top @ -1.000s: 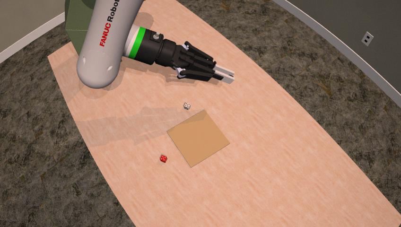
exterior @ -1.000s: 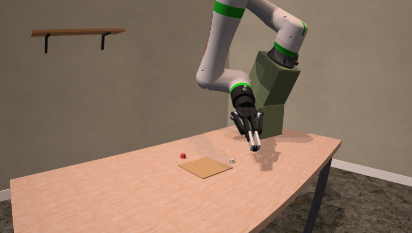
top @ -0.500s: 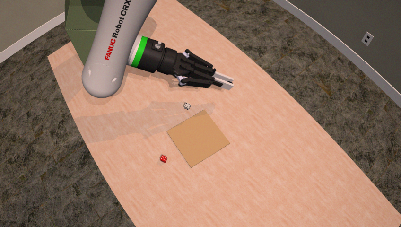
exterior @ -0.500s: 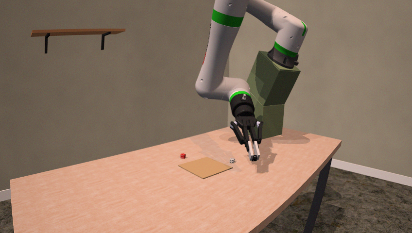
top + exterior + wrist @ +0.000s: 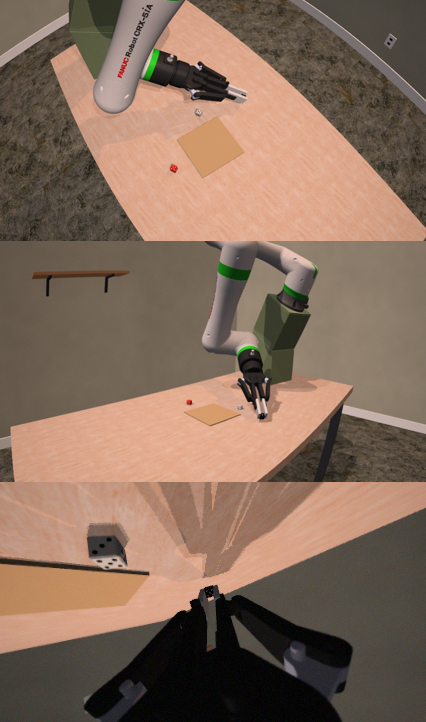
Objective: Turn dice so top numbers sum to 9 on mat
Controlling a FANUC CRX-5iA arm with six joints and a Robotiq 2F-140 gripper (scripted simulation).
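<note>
Right now the black die is 20 mm to the left of my hand, 20 mm below it and 10 mm ahead of it. Also, from my hand: tan square mat (150 mm to the right, 80 mm ahead, 40 mm below); then white die (120 mm to the right, 40 mm below, 30 mm behind); then red die (270 mm to the right, 90 mm ahead, 40 mm below).
</note>
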